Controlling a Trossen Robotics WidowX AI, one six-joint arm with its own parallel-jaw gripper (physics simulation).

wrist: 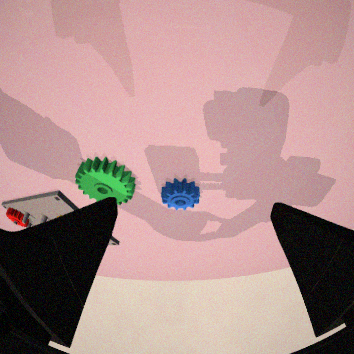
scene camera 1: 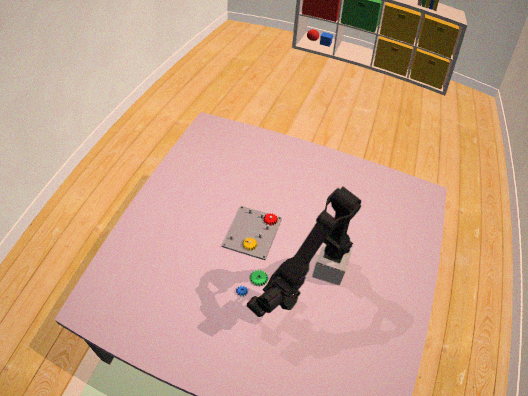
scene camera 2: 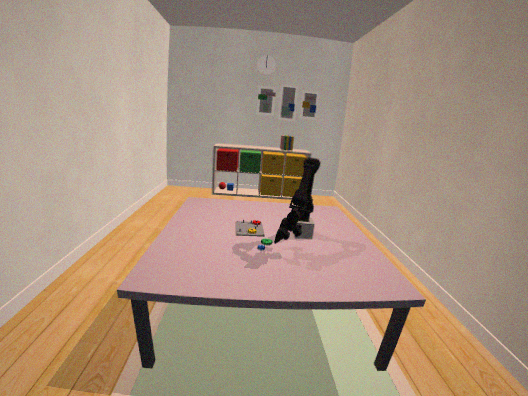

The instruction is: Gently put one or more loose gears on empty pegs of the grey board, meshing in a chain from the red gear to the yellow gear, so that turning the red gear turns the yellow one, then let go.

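Pixels of known places: gripper, fingertip midpoint: (wrist: 198,208) (scene camera 1: 259,295) (scene camera 2: 276,239); arm's base at its link origin: (scene camera 1: 334,253) (scene camera 2: 303,219).
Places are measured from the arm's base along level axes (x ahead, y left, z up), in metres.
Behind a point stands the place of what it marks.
The grey board (scene camera 1: 240,226) {z -0.098, x 0.376, y -0.039 m} (scene camera 2: 244,229) {z -0.098, x 0.357, y -0.005 m} (wrist: 42,204) {z -0.098, x 0.253, y 0.006 m} lies flat, with several empty pegs. The red gear (scene camera 1: 270,219) {z -0.081, x 0.282, y -0.107 m} (scene camera 2: 256,222) {z -0.083, x 0.284, y -0.099 m} (wrist: 17,217) {z -0.084, x 0.273, y -0.094 m} and the yellow gear (scene camera 1: 250,243) {z -0.080, x 0.304, y 0.030 m} (scene camera 2: 252,231) {z -0.083, x 0.306, y 0.051 m} sit on it, apart from each other. In the wrist view a finger hides most of the board. The loose green gear (scene camera 1: 258,277) {z -0.102, x 0.223, y 0.141 m} (scene camera 2: 266,241) {z -0.091, x 0.223, y 0.158 m} (wrist: 102,182) {z -0.090, x 0.210, y 0.150 m} and the smaller loose blue gear (scene camera 1: 242,291) {z -0.088, x 0.247, y 0.227 m} (scene camera 2: 261,247) {z -0.090, x 0.251, y 0.236 m} (wrist: 181,195) {z -0.090, x 0.242, y 0.224 m} lie flat on the table. My gripper (scene camera 1: 256,307) (scene camera 2: 277,242) {z -0.034, x 0.178, y 0.244 m} (wrist: 198,208) {z -0.034, x 0.178, y 0.244 m} is open and empty, above the table near these two gears.
The pink table (scene camera 1: 190,170) {z -0.105, x 0.704, y -0.226 m} (scene camera 2: 200,275) {z -0.106, x 0.519, y 0.520 m} carries the arm's grey base block (scene camera 1: 328,271) {z -0.038, x -0.004, y 0.057 m} (scene camera 2: 306,231) {z -0.056, x -0.018, y 0.056 m}, to the right of the board. A shelf unit (scene camera 1: 294,30) (scene camera 2: 214,170) with coloured bins stands on the floor beyond the table. Arm shadows fall around the loose gears.
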